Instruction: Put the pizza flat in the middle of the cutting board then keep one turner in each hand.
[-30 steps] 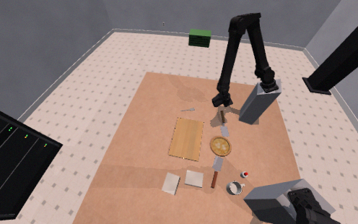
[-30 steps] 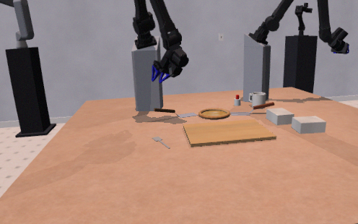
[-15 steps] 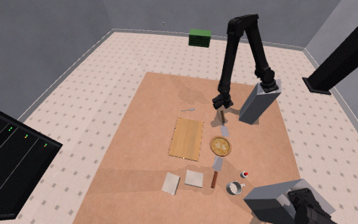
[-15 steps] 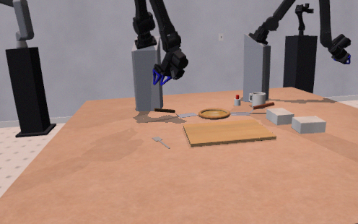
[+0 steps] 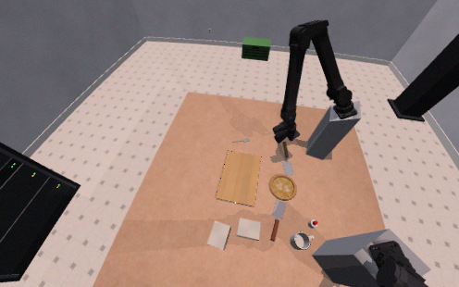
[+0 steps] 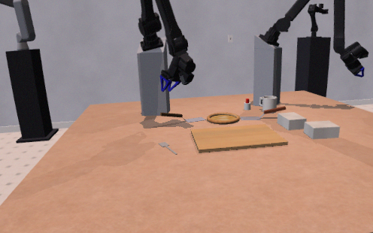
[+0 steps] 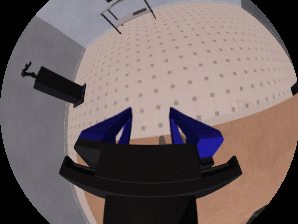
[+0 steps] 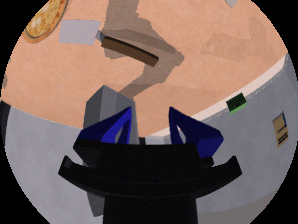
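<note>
The turner is 60 mm ahead of my left hand, 680 mm to the right of it and 180 mm below it. The rest, counted from my left hand: wooden cutting board 310 mm ahead, 920 mm to the right, 200 mm below; then pizza 30 mm ahead, 890 mm to the right, 200 mm below; then red-capped bottle 140 mm behind, 680 mm to the right, 170 mm below.
</note>
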